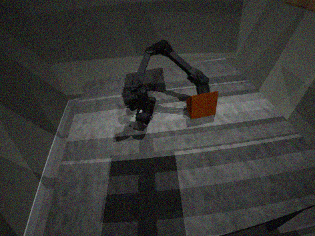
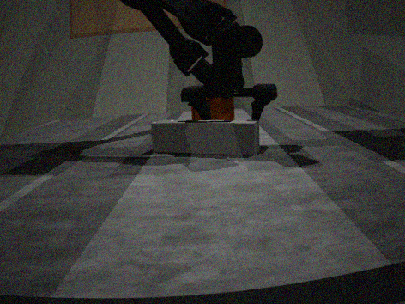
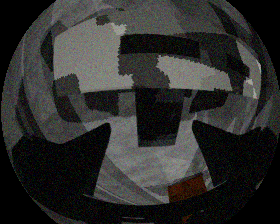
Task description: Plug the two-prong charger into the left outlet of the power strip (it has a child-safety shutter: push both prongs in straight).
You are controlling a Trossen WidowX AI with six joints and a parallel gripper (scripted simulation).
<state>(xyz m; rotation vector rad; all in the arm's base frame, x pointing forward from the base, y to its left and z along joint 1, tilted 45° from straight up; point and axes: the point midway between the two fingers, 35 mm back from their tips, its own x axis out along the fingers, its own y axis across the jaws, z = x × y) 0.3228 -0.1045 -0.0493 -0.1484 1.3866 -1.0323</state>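
Now: gripper tip 3 cm short of the dark block, 2 cm to the left of it and 1 cm below it.
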